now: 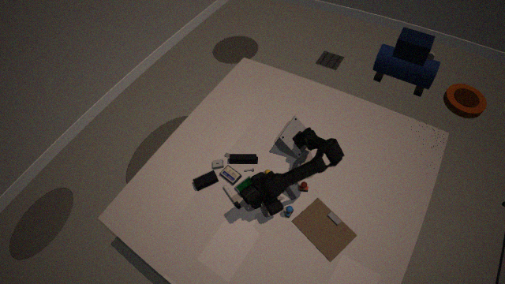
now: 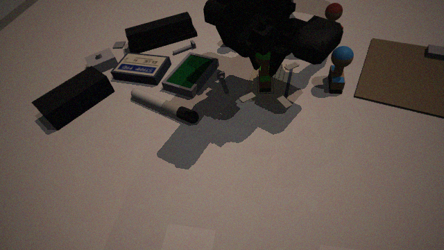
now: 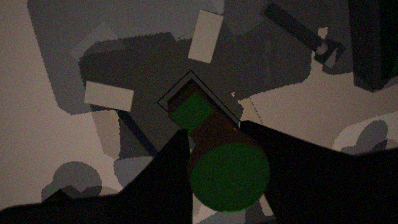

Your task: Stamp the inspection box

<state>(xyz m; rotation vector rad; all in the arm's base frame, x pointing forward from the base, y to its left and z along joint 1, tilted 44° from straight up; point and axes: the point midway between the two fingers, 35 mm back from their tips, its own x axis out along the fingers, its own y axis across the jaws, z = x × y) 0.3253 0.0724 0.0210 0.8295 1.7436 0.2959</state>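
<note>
Now: the green-topped stamp right at my gripper tip. From my gripper tip the other things lie so: blue-topped stamp: 110 mm to the left, 20 mm behind; then cream card: 30 mm below, 10 mm to the left, 10 mm behind; then grey bar: 110 mm behind, 20 mm to the left, 20 mm below.
</note>
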